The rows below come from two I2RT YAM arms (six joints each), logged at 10 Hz.
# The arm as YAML. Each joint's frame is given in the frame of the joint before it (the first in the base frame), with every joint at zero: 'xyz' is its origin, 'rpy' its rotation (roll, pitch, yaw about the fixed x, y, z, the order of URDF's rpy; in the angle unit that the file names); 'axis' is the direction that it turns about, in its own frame. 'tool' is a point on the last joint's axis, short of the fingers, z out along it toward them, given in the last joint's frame.
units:
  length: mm
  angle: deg
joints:
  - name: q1
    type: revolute
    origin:
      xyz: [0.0, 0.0, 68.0]
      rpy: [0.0, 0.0, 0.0]
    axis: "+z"
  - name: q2
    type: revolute
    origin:
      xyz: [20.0, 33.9, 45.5]
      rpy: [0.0, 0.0, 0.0]
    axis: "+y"
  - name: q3
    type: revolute
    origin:
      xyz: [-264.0, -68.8, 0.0]
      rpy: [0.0, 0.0, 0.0]
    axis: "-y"
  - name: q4
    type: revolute
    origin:
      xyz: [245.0, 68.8, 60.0]
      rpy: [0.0, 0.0, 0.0]
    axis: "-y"
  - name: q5
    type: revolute
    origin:
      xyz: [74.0, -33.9, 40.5]
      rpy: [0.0, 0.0, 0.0]
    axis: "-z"
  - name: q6
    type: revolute
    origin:
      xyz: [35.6, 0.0, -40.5]
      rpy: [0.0, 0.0, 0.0]
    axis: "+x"
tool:
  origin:
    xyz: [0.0, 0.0, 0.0]
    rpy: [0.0, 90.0, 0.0]
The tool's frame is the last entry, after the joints.
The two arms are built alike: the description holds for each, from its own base.
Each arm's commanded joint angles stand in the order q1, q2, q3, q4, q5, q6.
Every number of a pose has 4 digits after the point. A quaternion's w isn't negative.
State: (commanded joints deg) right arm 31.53 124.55 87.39 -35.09 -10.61 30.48; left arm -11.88 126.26 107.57 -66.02 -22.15 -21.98
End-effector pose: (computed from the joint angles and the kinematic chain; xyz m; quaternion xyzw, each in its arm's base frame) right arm 0.3669 0.2328 0.1270 -0.0233 0.9836 0.1574 0.0846; left arm 0.4307 -0.0769 0.1982 -0.0951 0.9757 0.1704 0.0992
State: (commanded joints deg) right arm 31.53 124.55 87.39 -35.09 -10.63 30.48; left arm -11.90 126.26 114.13 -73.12 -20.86 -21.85
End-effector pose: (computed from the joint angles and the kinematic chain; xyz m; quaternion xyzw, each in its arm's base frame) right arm 0.3669 0.2328 0.1270 -0.0233 0.9836 0.1576 0.0845; left arm 0.4304 -0.0777 0.2267 -0.0927 0.9783 0.1613 0.0915
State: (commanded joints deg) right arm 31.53 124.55 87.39 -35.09 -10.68 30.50; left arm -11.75 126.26 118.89 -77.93 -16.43 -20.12
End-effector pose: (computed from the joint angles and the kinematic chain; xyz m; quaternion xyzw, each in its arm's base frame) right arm 0.3669 0.2328 0.1270 -0.0232 0.9836 0.1580 0.0843; left arm 0.4286 -0.0789 0.2467 -0.0780 0.9858 0.1261 0.0782
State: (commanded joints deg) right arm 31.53 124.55 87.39 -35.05 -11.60 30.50; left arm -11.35 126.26 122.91 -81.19 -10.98 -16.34
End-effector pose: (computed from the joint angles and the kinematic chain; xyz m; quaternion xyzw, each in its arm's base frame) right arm 0.3666 0.2333 0.1271 -0.0245 0.9827 0.1648 0.0804; left arm 0.4274 -0.0789 0.2635 -0.0478 0.9931 0.0814 0.0689
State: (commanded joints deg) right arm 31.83 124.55 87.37 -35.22 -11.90 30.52; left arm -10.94 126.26 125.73 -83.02 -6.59 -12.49
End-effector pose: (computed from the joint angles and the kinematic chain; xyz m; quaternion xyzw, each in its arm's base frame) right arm 0.3649 0.2352 0.1269 -0.0271 0.9827 0.1664 0.0772; left arm 0.4269 -0.0783 0.2754 -0.0167 0.9966 0.0448 0.0666
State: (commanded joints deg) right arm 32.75 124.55 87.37 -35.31 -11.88 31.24; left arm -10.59 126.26 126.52 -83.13 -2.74 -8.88
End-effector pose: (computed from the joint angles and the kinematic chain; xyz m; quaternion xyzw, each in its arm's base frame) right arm 0.3610 0.2409 0.1269 -0.0287 0.9827 0.1670 0.0742; left arm 0.4274 -0.0782 0.2788 0.0134 0.9977 0.0130 0.0653
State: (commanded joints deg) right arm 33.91 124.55 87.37 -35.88 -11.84 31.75; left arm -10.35 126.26 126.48 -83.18 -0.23 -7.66
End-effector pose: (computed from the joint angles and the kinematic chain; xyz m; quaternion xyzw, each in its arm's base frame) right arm 0.3552 0.2476 0.1266 -0.0337 0.9834 0.1651 0.0678; left arm 0.4273 -0.0779 0.2785 0.0233 0.9978 -0.0076 0.0610
